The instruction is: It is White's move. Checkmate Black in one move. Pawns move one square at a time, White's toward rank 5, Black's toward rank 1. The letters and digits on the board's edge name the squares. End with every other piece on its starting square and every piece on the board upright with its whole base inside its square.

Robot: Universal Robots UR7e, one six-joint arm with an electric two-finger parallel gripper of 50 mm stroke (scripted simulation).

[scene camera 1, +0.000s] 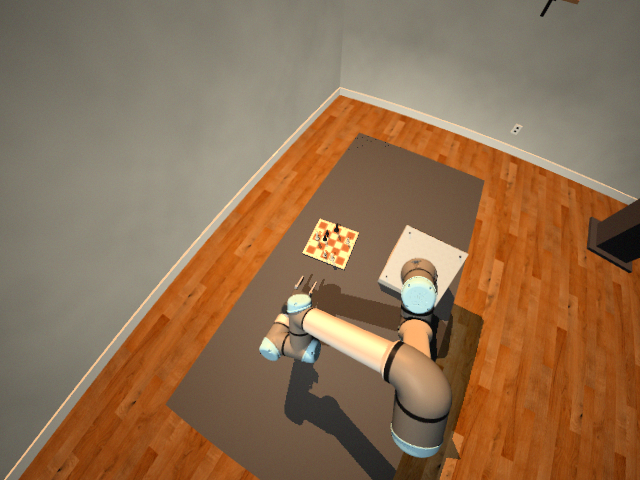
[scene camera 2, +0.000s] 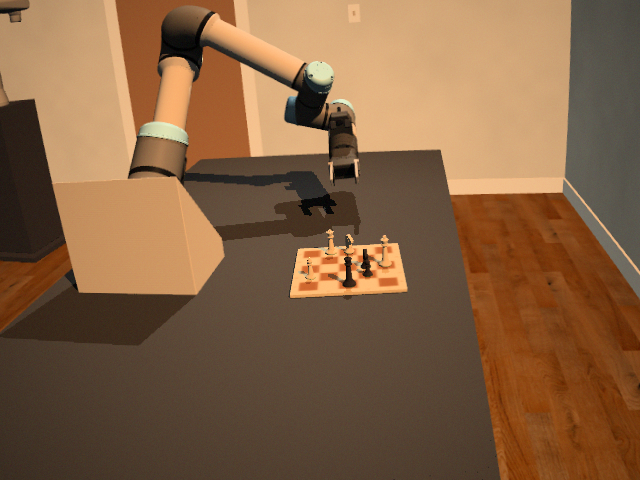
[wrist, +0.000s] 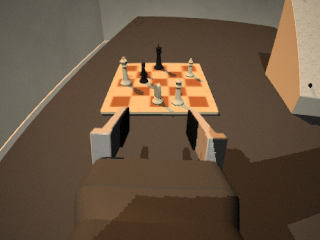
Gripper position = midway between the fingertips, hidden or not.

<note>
In view: the gripper (scene camera 2: 344, 181).
The gripper is seen too in the wrist view (wrist: 158, 120).
</note>
